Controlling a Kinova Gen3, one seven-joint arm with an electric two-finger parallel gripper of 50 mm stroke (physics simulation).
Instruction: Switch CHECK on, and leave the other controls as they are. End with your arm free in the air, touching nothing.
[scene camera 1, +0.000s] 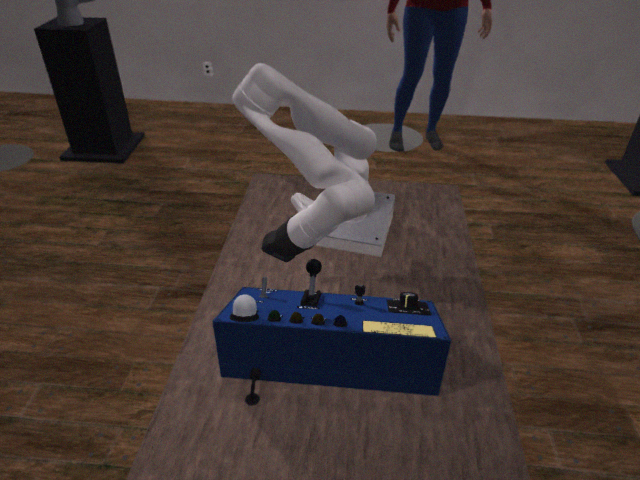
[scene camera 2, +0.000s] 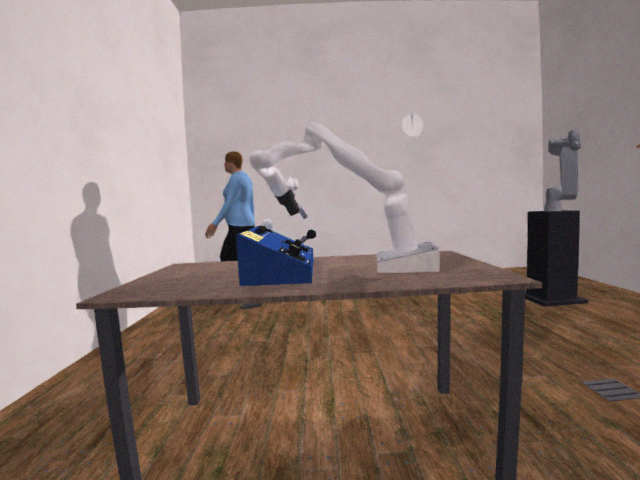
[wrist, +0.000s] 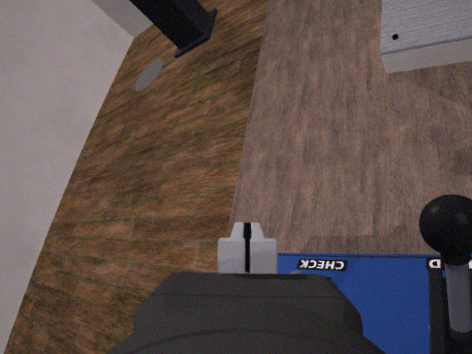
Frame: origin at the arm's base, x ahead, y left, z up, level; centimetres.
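Seen in the pictures: gripper, between the fingertips: (scene camera 1: 266, 248) (scene camera 2: 305, 217) (wrist: 247, 239); arm's base, origin of its link: (scene camera 2: 405, 250).
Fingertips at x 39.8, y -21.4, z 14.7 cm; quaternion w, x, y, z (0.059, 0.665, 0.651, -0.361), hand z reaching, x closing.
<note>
Offsets run from my fingertips to a thing's middle. "spot": to the spot under its first point.
The CHECK switch, a thin grey lever {spot: dz -10.0, dx +3.0, dy -0.6 cm} (scene camera 1: 264, 287), stands near upright at the back left of the blue control box {dz -14.9, dx +12.0, dy +16.8 cm} (scene camera 1: 330, 359) (scene camera 2: 271, 266) (wrist: 392, 305) in scene camera 1. In the wrist view the CHECK label {dz -14.7, dx -1.3, dy -0.7 cm} (wrist: 322, 264) shows right of the fingers; most of the lever is hidden behind the gripper body. My gripper (scene camera 2: 303, 212) (wrist: 247, 239) is shut and empty, in the air above the box and apart from it. Its fingertips are hidden in scene camera 1. The ball-topped lever (scene camera 1: 313, 267) (scene camera 2: 311, 234) (wrist: 450, 225) stands to the right of CHECK.
The box also carries a white dome {spot: dz -0.7, dx +19.4, dy -2.1 cm} (scene camera 1: 244, 305) (scene camera 2: 267, 223), several small coloured buttons, a small black switch {dz -10.7, dx +4.4, dy +23.1 cm} (scene camera 1: 359, 292), a rotary knob {dz -10.2, dx +4.7, dy +35.1 cm} (scene camera 1: 408, 300) and a yellow label {spot: dz -4.9, dx +19.8, dy +31.0 cm} (scene camera 1: 398, 328). A small black post {spot: dz -18.5, dx +26.7, dy -0.3 cm} (scene camera 1: 252, 387) stands before the box. The arm's base (scene camera 2: 408, 260) stands behind it.
</note>
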